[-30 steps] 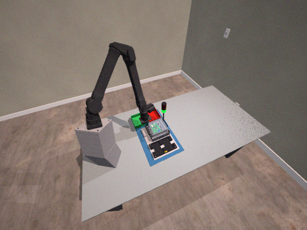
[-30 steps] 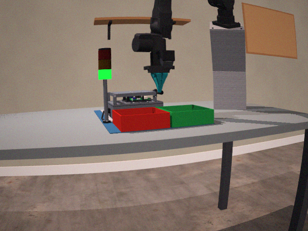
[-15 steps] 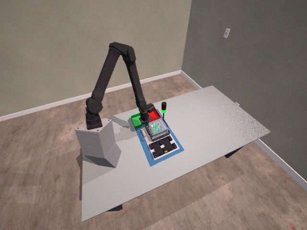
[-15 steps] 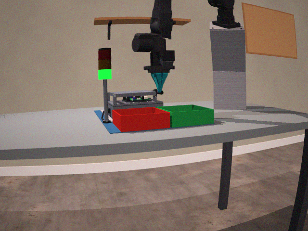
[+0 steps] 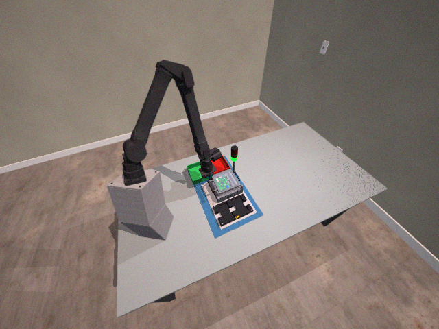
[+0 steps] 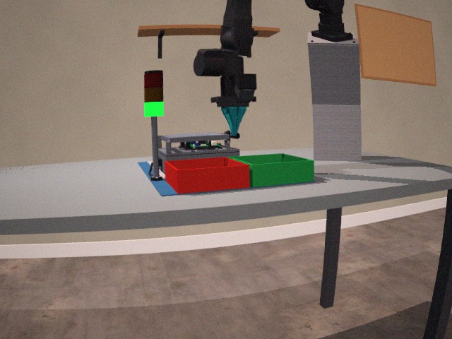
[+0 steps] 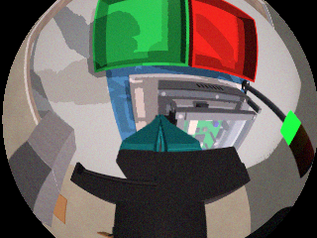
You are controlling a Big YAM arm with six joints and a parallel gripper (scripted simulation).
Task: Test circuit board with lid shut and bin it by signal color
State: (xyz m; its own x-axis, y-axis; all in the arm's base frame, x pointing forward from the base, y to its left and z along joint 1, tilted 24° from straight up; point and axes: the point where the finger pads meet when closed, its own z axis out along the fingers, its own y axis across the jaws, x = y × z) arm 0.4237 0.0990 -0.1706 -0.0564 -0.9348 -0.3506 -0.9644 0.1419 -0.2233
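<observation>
Now: hand 10 mm short of the latch hook and 10 mm above it. Also, from my hand: tester lid (70 mm to the right, 70 mm ahead, 10 mm below); then tester plate (70 mm ahead, 60 mm to the right, 30 mm below); then green circuit board (70 mm ahead, 60 mm to the right, 30 mm below).
</observation>
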